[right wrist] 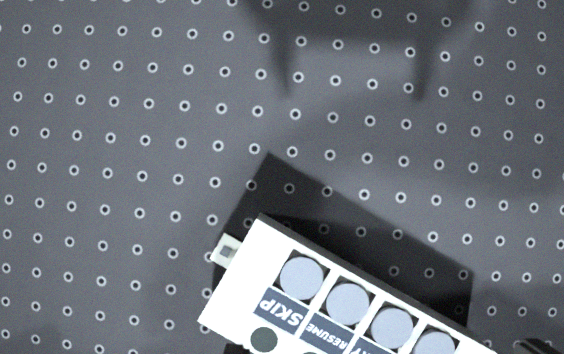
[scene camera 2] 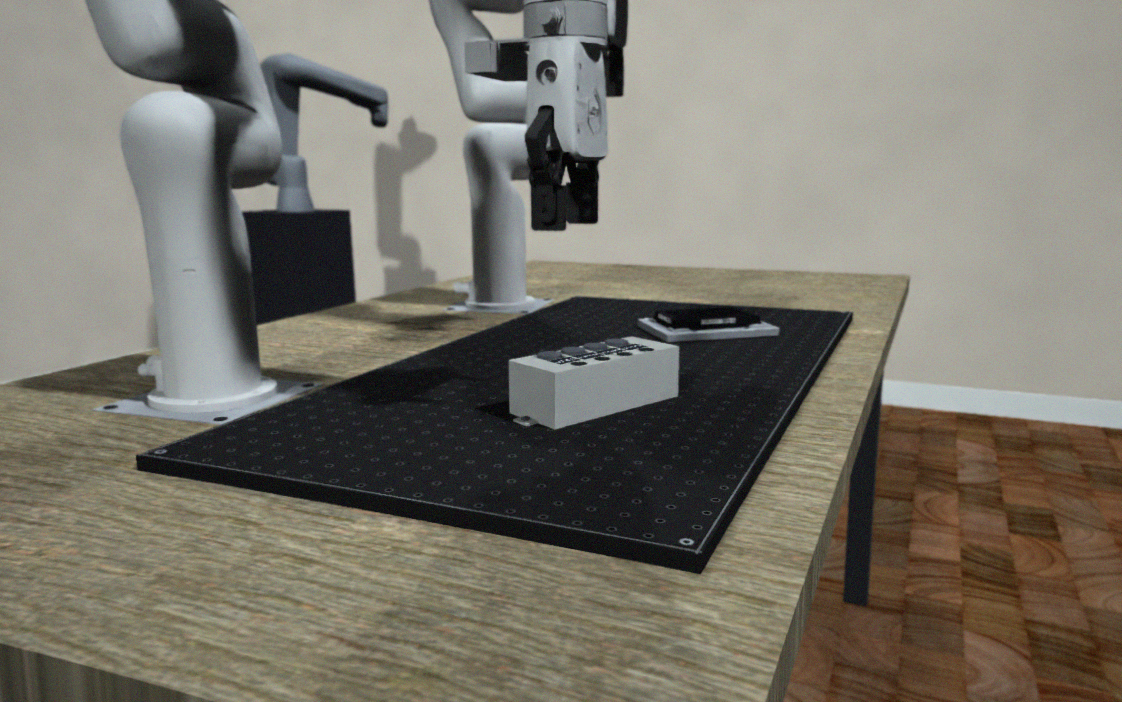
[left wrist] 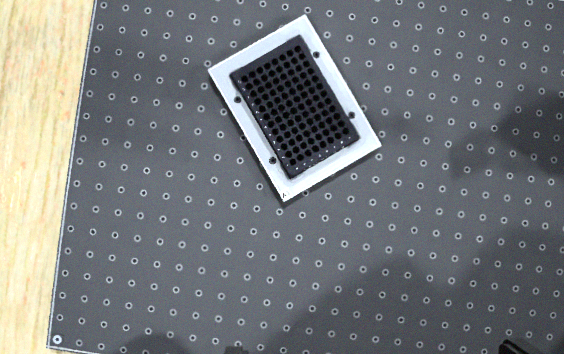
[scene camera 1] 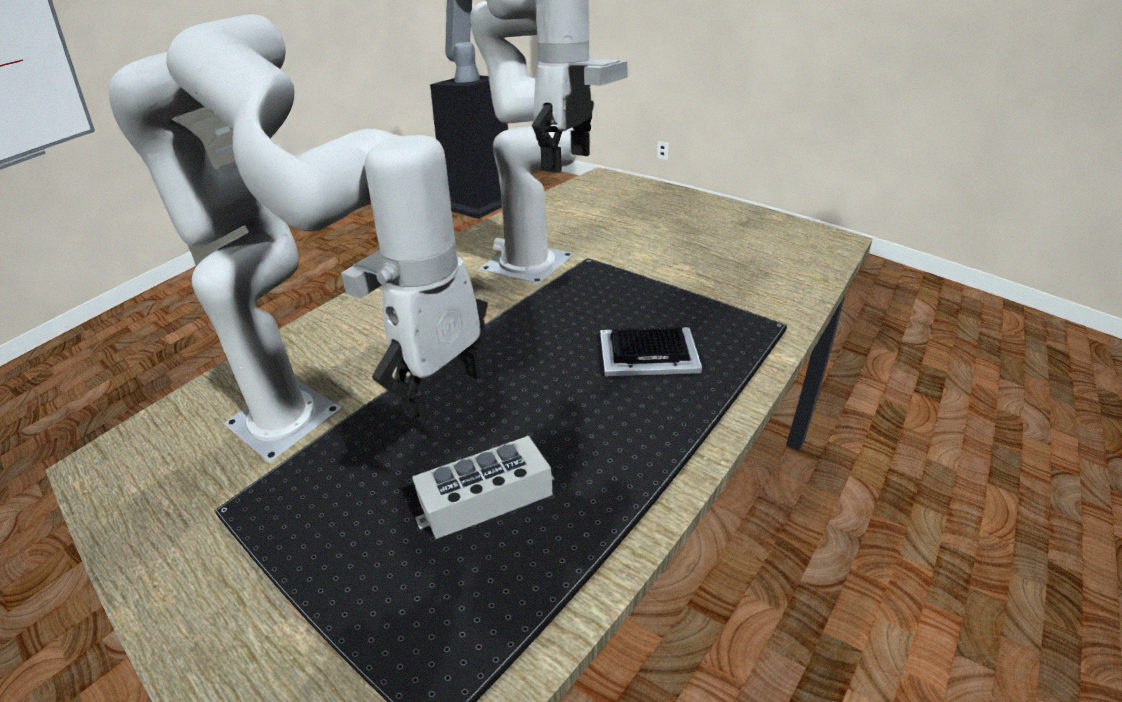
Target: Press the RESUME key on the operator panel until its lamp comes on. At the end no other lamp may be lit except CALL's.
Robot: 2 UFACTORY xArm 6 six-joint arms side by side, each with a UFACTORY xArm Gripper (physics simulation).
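Places are measured from the left arm's base along level axes (x ahead, y left, z up), in metres.
Pixels of known places: left gripper, fingertip midpoint: (scene camera 1: 566,162); right gripper, fingertip midpoint: (scene camera 2: 566,226) (scene camera 1: 444,395); left arm's base, origin of the base link: (scene camera 2: 500,304) (scene camera 1: 527,261); right arm's base, origin of the base link: (scene camera 2: 215,396) (scene camera 1: 281,416).
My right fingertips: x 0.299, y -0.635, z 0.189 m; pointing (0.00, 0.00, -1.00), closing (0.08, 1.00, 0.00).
Observation:
For each thing: its top centre in the pictures, then the offset to it from my right fingertips. Level surfaces: height alone.
- pale operator panel, middle of its top: (right wrist: 354,343) (scene camera 2: 596,349) (scene camera 1: 480,471) 0.007 m left, 0.028 m ahead, 0.120 m down
- RESUME key, middle of its top: (right wrist: 347,304) (scene camera 2: 573,349) (scene camera 1: 464,466) 0.004 m left, 0.005 m ahead, 0.120 m down
- black well block, middle of its top: (left wrist: 295,105) (scene camera 2: 706,313) (scene camera 1: 650,341) 0.409 m left, 0.092 m ahead, 0.150 m down
- mat, its level: 0.176 m down
The pale operator panel (scene camera 1: 496,509) (scene camera 2: 612,391) (right wrist: 234,292) stands on the black perforated mat. Its keys read SKIP, RESUME, RETRY and CALL from left to right in scene camera 1. The RESUME key (scene camera 1: 465,468) (right wrist: 347,303) is second from the left, and its lamp (scene camera 1: 475,489) is dark. The other three lamps are dark too in scene camera 1. My right gripper (scene camera 1: 442,387) (scene camera 2: 565,216) is open and empty, hanging above the mat, up and left of the panel in scene camera 1. My left gripper (scene camera 1: 565,152) is open and empty, high up at the back.
A silver plate (scene camera 1: 610,366) (scene camera 2: 671,335) (left wrist: 295,187) bearing a black well block (scene camera 1: 651,345) (left wrist: 295,107) lies on the mat (scene camera 1: 330,571) (scene camera 2: 347,488) (left wrist: 150,240) (right wrist: 100,175), to the right of and behind the panel in both scene cameras. The right arm's base stands at the table's left side.

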